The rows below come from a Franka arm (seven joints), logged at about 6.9 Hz.
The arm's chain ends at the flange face. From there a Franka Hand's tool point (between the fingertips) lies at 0.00 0.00 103.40 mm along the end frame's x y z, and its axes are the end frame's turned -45 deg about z.
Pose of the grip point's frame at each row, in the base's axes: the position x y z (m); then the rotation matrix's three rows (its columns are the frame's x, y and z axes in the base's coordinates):
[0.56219 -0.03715 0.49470], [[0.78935 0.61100 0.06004], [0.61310 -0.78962 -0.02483], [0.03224 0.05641 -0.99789]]
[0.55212 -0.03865 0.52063], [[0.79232 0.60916 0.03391], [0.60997 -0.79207 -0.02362], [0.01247 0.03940 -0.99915]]
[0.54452 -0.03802 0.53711], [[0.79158 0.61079 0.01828], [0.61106 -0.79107 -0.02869], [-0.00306 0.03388 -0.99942]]
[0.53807 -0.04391 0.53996], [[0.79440 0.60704 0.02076], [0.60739 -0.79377 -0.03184], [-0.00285 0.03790 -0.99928]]
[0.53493 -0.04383 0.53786], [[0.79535 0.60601 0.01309], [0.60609 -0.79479 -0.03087], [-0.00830 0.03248 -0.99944]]
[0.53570 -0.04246 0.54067], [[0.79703 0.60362 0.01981], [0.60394 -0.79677 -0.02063], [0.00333 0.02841 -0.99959]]
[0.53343 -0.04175 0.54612], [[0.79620 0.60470 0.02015], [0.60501 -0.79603 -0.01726], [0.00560 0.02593 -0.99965]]
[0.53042 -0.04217 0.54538], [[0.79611 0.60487 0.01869], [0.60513 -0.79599 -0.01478], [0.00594 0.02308 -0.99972]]
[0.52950 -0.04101 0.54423], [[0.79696 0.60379 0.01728], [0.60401 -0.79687 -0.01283], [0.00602 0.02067 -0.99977]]
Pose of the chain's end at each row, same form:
[0.55598 -0.03458 0.59788], [[0.99020 -0.12611 0.06004], [-0.12482 -0.99187 -0.02483], [0.06269 0.01709 -0.99789]]
[0.54861 -0.03621 0.62394], [[0.99100 -0.12951 0.03391], [-0.12876 -0.99139 -0.02362], [0.03668 0.01904 -0.99915]]
[0.54263 -0.03505 0.64045], [[0.99163 -0.12784 0.01828], [-0.12729 -0.99146 -0.02869], [0.02179 0.02612 -0.99942]]
[0.53592 -0.04062 0.64329], [[0.99097 -0.13248 0.02076], [-0.13179 -0.99077 -0.03184], [0.02478 0.02881 -0.99928]]
[0.53358 -0.04064 0.64120], [[0.99091 -0.13388 0.01309], [-0.13343 -0.99057 -0.03087], [0.01710 0.02884 -0.99944]]
[0.53365 -0.04033 0.64403], [[0.99041 -0.13676 0.01981], [-0.13635 -0.99045 -0.02063], [0.02244 0.01773 -0.99959]]
[0.53135 -0.03997 0.64948], [[0.99059 -0.13541 0.02015], [-0.13507 -0.99068 -0.01726], [0.02230 0.01438 -0.99965]]
[0.52849 -0.04064 0.64875], [[0.99064 -0.13523 0.01869], [-0.13496 -0.99074 -0.01478], [0.02052 0.01212 -0.99972]]
[0.52771 -0.03968 0.64761], [[0.99048 -0.13659 0.01728], [-0.13637 -0.99057 -0.01283], [0.01887 0.01036 -0.99977]]

